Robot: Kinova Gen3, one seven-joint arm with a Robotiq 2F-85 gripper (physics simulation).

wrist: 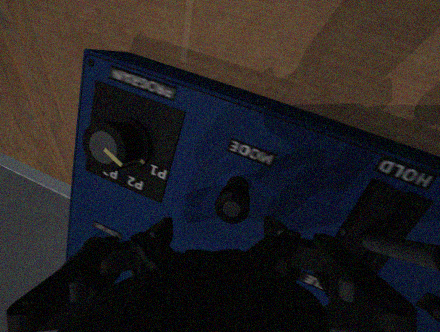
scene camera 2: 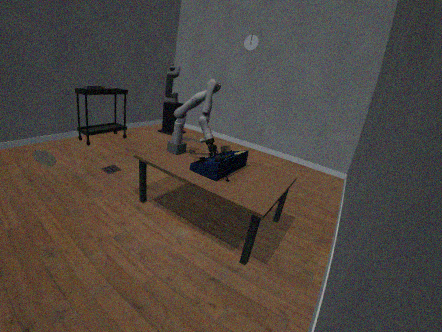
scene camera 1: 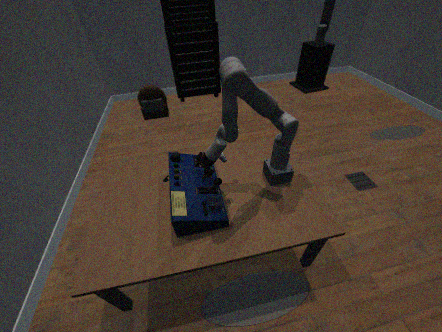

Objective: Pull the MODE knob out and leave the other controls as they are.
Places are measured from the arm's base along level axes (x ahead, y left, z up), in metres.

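Pixels of known places: gripper, fingertip midpoint: (wrist: 217,226) (scene camera 2: 214,156) (scene camera 1: 198,172); arm's base, origin of the base link: (scene camera 2: 177,142) (scene camera 1: 277,164).
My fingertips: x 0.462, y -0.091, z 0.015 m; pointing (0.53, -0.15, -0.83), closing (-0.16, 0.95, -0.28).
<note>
Ahead of a thing's pixels: the offset from my fingertips to its top centre. "*": to the spot under its first point. Level surfaces: height alone.
The blue control panel @(* dx +0.097, dy +0.255, dz +0.005 m) (scene camera 1: 192,212) (scene camera 2: 232,162) (wrist: 300,150) lies on the table. The MODE knob @(dx -0.045, dy +0.009, dz +0.017 m) (wrist: 232,202) is a small dark round knob with a grey cap, below its MODE label @(dx -0.063, dy +0.012, dz -0.038 m) (wrist: 252,152) in the wrist view; in the scene views I cannot make it out. My gripper (scene camera 1: 204,162) (scene camera 2: 212,150) (wrist: 217,226) is open and empty over the panel. In the wrist view the knob shows just beyond the line between the fingertips, a little right of their middle, not gripped. The PROGRAM knob @(dx -0.055, dy -0.110, dz +0.009 m) (wrist: 103,145) is to its left, its yellow line toward P3.
The HOLD control's black plate @(* dx -0.046, dy +0.136, dz -0.039 m) (wrist: 390,207) and a grey lever @(* dx -0.043, dy +0.123, dz +0.004 m) (wrist: 400,250) are right of the MODE knob, close to the right finger. A yellow label @(* dx +0.146, dy +0.197, dz +0.025 m) (scene camera 1: 179,203) is on the panel. The table @(dz -0.113 m) (scene camera 1: 125,250) (scene camera 2: 270,192) carries the panel and the arm's base (scene camera 1: 278,173) (scene camera 2: 177,147).
</note>
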